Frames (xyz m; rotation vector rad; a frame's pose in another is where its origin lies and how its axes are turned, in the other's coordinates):
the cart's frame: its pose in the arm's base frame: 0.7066 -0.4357 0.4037 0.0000 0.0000 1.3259
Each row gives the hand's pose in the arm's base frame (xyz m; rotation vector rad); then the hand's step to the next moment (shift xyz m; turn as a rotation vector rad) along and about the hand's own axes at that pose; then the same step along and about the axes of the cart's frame.
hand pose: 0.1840 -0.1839 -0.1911 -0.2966 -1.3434 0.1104
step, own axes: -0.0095 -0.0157 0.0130 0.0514 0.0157 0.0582
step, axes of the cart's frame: -0.0189 0.0120 -0.0021 0.0248 0.0509 0.0554
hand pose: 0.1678 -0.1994 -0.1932 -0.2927 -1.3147 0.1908
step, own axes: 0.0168 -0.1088 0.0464 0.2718 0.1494 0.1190
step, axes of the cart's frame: -0.1011 0.0199 0.0605 0.2181 0.1004 0.2297
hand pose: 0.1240 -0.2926 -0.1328 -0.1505 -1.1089 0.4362
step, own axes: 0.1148 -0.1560 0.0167 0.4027 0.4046 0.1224
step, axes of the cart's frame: -0.0760 -0.0902 0.1546 0.4890 0.1907 0.2556
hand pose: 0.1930 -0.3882 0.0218 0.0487 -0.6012 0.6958
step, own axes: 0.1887 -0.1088 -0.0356 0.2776 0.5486 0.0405
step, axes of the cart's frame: 0.0825 -0.1848 0.0881 0.5147 0.3241 0.0985
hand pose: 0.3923 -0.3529 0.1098 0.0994 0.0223 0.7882
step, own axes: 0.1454 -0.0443 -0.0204 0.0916 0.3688 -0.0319
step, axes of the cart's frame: 0.1036 -0.1108 -0.0221 0.2682 0.2710 0.0058
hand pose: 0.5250 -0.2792 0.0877 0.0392 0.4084 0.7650
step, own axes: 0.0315 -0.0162 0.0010 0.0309 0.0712 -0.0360
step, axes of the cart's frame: 0.0171 -0.0282 -0.0129 0.0566 0.0562 -0.0309
